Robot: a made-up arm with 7 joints.
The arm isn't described. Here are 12 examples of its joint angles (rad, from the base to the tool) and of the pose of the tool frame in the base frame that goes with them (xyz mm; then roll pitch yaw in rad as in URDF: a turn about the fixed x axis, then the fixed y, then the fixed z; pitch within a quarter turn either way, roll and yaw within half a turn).
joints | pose
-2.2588 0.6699 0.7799 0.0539 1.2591 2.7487 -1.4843 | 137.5 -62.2 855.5 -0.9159 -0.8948 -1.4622
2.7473 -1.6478 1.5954 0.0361 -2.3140 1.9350 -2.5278 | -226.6 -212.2 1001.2 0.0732 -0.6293 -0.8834
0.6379 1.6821 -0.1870 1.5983 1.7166 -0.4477 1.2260 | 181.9 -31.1 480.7 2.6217 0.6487 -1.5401
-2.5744 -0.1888 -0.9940 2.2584 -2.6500 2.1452 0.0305 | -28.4 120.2 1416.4 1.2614 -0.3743 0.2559
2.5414 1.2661 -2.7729 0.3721 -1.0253 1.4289 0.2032 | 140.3 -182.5 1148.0 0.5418 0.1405 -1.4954
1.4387 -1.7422 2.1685 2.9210 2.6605 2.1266 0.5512 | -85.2 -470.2 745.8 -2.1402 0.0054 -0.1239
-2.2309 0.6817 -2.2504 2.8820 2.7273 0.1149 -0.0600 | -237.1 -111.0 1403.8 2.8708 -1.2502 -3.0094
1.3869 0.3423 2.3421 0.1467 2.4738 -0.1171 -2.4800 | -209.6 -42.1 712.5 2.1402 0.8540 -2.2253
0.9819 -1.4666 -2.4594 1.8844 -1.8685 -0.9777 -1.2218 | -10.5 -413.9 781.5 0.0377 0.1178 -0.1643
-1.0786 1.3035 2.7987 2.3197 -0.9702 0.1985 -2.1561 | 294.8 -328.9 1298.7 0.2293 -1.0245 0.4725
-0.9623 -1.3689 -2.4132 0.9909 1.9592 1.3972 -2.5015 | -304.6 -49.2 606.6 3.1205 -0.5845 -3.0737
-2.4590 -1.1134 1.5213 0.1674 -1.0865 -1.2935 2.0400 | 180.0 -242.4 815.9 2.4087 0.6404 -0.8374
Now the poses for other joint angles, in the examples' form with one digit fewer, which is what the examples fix.
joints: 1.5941 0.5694 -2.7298 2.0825 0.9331 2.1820 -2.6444
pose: 124 -67 1307 0.470 1.178 0.965
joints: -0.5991 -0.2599 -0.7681 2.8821 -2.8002 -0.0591 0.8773
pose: -41 7 1465 -0.622 -1.205 -0.829
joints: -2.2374 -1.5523 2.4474 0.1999 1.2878 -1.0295 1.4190
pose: 170 -236 850 2.004 -0.650 -1.181
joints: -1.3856 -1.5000 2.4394 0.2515 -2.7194 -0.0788 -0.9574
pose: 107 -133 729 1.950 -0.160 -1.286
